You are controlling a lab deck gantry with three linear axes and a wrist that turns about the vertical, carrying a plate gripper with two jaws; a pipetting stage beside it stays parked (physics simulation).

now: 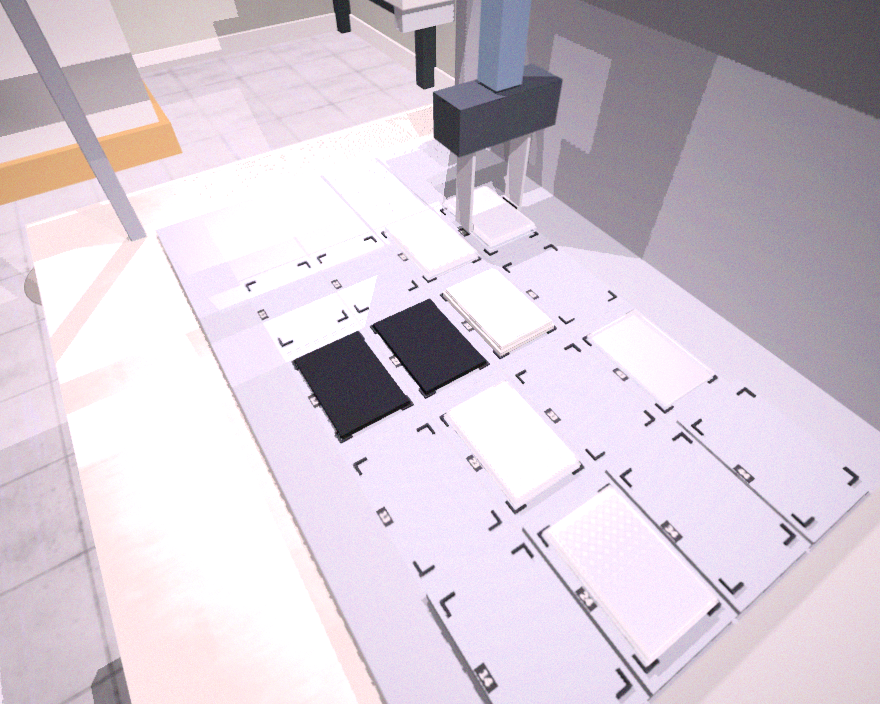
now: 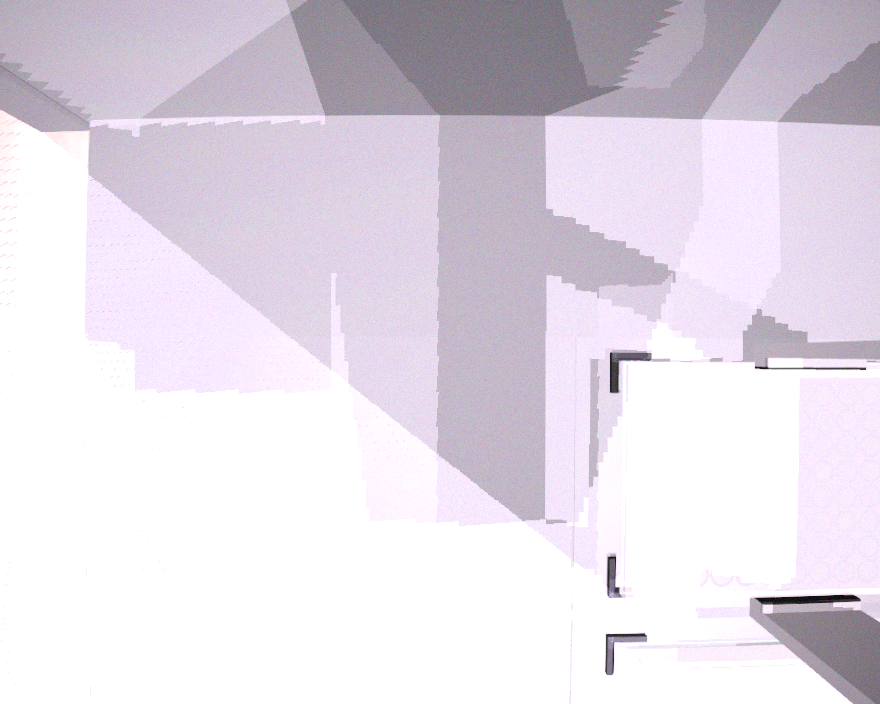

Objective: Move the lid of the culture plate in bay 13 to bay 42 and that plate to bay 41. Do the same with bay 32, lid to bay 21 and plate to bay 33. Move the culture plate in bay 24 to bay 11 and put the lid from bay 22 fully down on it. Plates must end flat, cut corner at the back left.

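Where they show: gripper, fingertip midpoint: [image 1: 488, 215] [image 2: 800, 480]; robot's base, link origin: [image 1: 248, 286].
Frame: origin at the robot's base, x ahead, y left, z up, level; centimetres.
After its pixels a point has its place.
My gripper [image 1: 490, 217] @(x 6.4, y 36.4, z 1.3 cm) [image 2: 811, 483] @(x 6.4, y 36.4, z 1.3 cm) is low at bay 41, its jaws shut against the two long sides of a pale culture plate [image 1: 506, 229] @(x 11.4, y 35.9, z 2.0 cm) [image 2: 704, 469] @(x 2.5, y 37.0, z 2.0 cm). The plate looks level, its left corners beside the bay's corner marks; whether it rests fully down and whether a lid is on it I cannot tell. Bays 42, 13, 33, 21 and 11 hold no plate or lid. A white lidded plate [image 1: 499, 308] @(x 23.6, y 25.4, z 1.4 cm) is in bay 32. A flat black piece [image 1: 429, 345] @(x 23.5, y 14.8, z 0.8 cm) lies in bay 22. A pale plate with a well pattern [image 1: 631, 572] @(x 56.3, y 14.6, z 2.9 cm) is in bay 24.
Another black plate [image 1: 352, 385] @(x 23.8, y 4.1, z 0.8 cm) is in bay 12. White plates stand in bay 31 [image 1: 434, 249] @(x 8.9, y 24.9, z 1.4 cm) and bay 23 [image 1: 513, 444] @(x 40.3, y 14.5, z 1.4 cm). A thin pale piece [image 1: 649, 356] @(x 39.5, y 36.1, z 0.8 cm) lies in bay 43. A grey wall runs along the back of the deck.
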